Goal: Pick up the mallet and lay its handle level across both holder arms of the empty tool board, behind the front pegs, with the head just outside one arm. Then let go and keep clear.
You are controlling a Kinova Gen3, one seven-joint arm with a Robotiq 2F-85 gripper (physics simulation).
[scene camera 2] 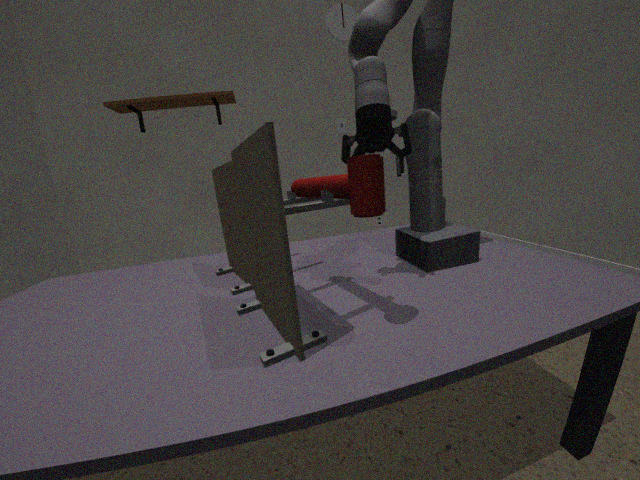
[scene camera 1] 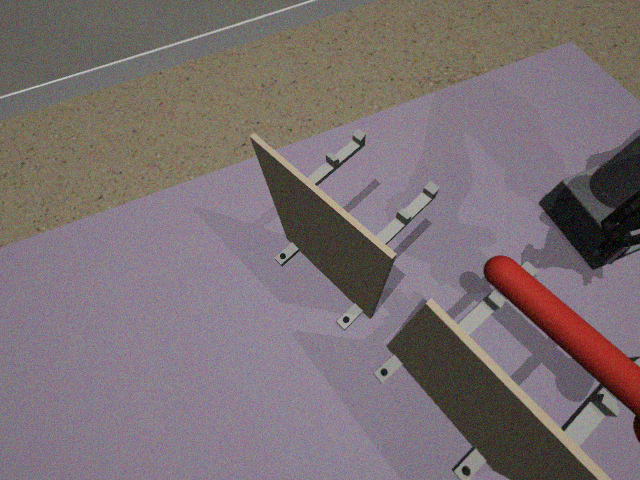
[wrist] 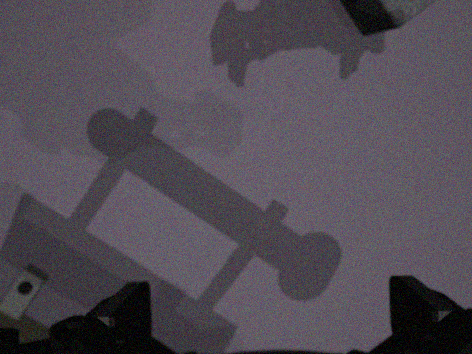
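Pixels of known places: gripper, fingertip midpoint: (wrist: 268,305); arm's base at its link origin: (scene camera 2: 426,228) (scene camera 1: 616,188).
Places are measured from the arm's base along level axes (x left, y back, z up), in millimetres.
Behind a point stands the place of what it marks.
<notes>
The red mallet lies level across both holder arms of the nearer tool board. Its handle (scene camera 1: 563,320) {x 127, y -371, z 177 mm} (scene camera 2: 317,186) {x 169, y -376, z 162 mm} is in front of the panel, and its head (scene camera 2: 367,188) {x 298, y -343, z 156 mm} hangs outside the near arm; a sliver shows at scene camera 1's right edge. The empty tool board (scene camera 1: 325,227) {x -112, y -551, z 162 mm} (scene camera 2: 223,191) {x -141, y -560, z 168 mm} stands beyond, with two pegged holder arms (scene camera 1: 323,172) {x -218, y -503, z 127 mm} (scene camera 1: 392,232) {x -74, y -462, z 128 mm} bare. My gripper (scene camera 2: 374,164) (wrist: 268,305) {x 120, y -227, z 163 mm} is open and empty, beside the mallet head on the robot base's side; the head partly hides it. The mallet itself does not show in the wrist view.
The nearer board's panel (scene camera 1: 496,382) {x 137, y -499, z 235 mm} (scene camera 2: 266,206) {x 241, y -476, z 144 mm} stands upright on bolted feet. The robot base (scene camera 1: 571,222) {x 11, y -76, z -52 mm} (scene camera 2: 436,248) {x 108, y -57, z -27 mm} stands on the purple table (scene camera 1: 155,361) {x -128, y -925, z -89 mm} (scene camera 2: 129,392) {x 263, y -716, z -90 mm}. A wooden shelf (scene camera 2: 170,101) is on the back wall. Shadows of mallet, arms and gripper cross the table.
</notes>
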